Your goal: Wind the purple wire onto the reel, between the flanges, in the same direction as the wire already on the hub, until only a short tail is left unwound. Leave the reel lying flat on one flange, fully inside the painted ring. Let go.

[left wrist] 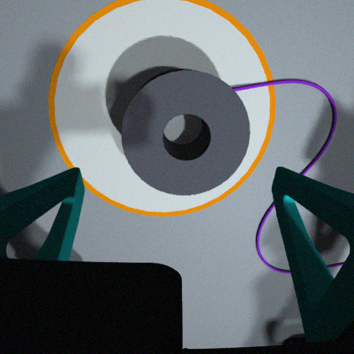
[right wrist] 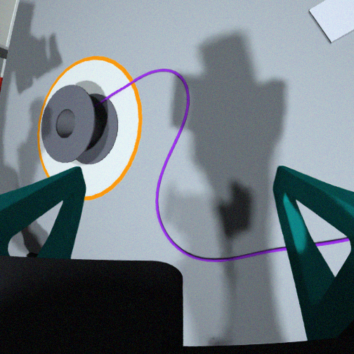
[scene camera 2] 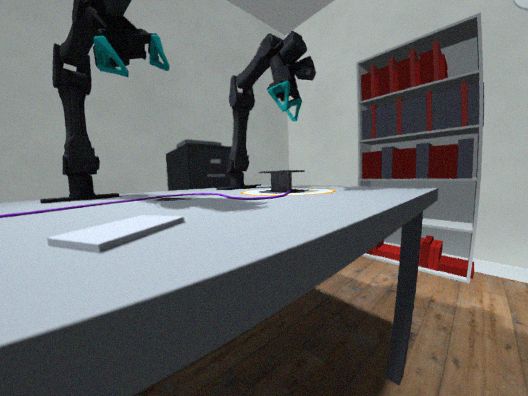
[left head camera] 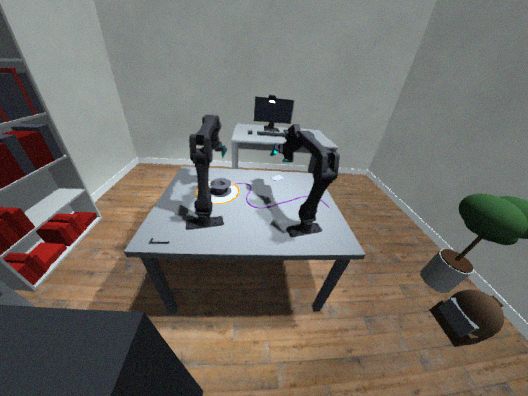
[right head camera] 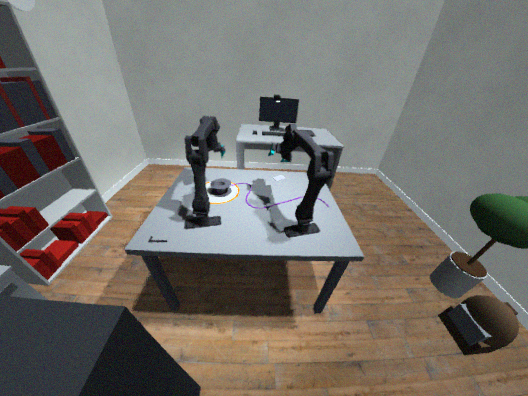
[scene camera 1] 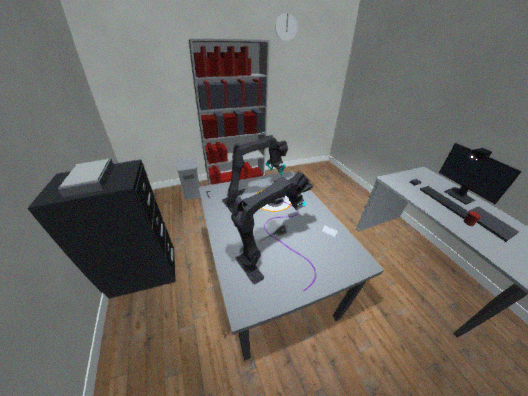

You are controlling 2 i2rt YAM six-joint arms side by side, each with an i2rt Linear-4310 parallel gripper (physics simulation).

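Places are measured from the left arm's base along level axes (x left, y ahead, z down), in centimetres.
Pixels of known places: left gripper, fingertip midpoint: (scene camera 2: pixel 290 116) (left head camera: pixel 215 158) (right head camera: pixel 214 159) (scene camera 1: pixel 276 172); right gripper, fingertip midpoint: (scene camera 2: pixel 149 71) (left head camera: pixel 276 158) (right head camera: pixel 274 158); left arm's base at its link origin: (scene camera 2: pixel 237 188) (left head camera: pixel 205 223) (right head camera: pixel 203 222) (scene camera 1: pixel 231 206); right arm's base at its link origin: (scene camera 2: pixel 82 199) (left head camera: pixel 304 230) (right head camera: pixel 302 230) (scene camera 1: pixel 249 268).
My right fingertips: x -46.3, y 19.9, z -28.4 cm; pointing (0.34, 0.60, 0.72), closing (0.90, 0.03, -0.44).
Ahead of a thing's pixels: the offset from my right fingertips to its top centre. Level surfaces: height alone.
The dark grey reel @[dz +21.9, dx +34.1, dy +11.4 cm] (left head camera: pixel 220 187) (right head camera: pixel 220 187) (scene camera 2: pixel 281 181) (left wrist: pixel 145 115) (right wrist: pixel 62 142) lies flat on one flange inside the orange painted ring (left wrist: pixel 274 107) (right wrist: pixel 140 120) (scene camera 1: pixel 276 210). The purple wire (left wrist: pixel 335 107) (right wrist: pixel 158 192) (scene camera 1: pixel 296 251) (scene camera 2: pixel 120 200) leaves the hub between the flanges and lies in loose curves across the table. My left gripper (left wrist: pixel 177 177) (scene camera 2: pixel 286 106) is open and empty, high above the reel. My right gripper (right wrist: pixel 178 176) (scene camera 2: pixel 142 67) is open and empty, high above the wire's curve, with the reel toward the upper left of its view.
A white flat block @[dz +27.8, dx -13.2, dy +23.1 cm] (scene camera 2: pixel 112 232) (scene camera 1: pixel 330 231) (left head camera: pixel 277 178) lies on the table @[dz +28.4 cm] (left head camera: pixel 245 245) near the far edge. A small black L-shaped tool @[dz +27.6, dx +68.7, dy -28.9 cm] (left head camera: pixel 160 242) (right head camera: pixel 158 241) lies at the near left corner. Behind the table stands a desk (left head camera: pixel 243 135) with a monitor (left head camera: pixel 273 110).
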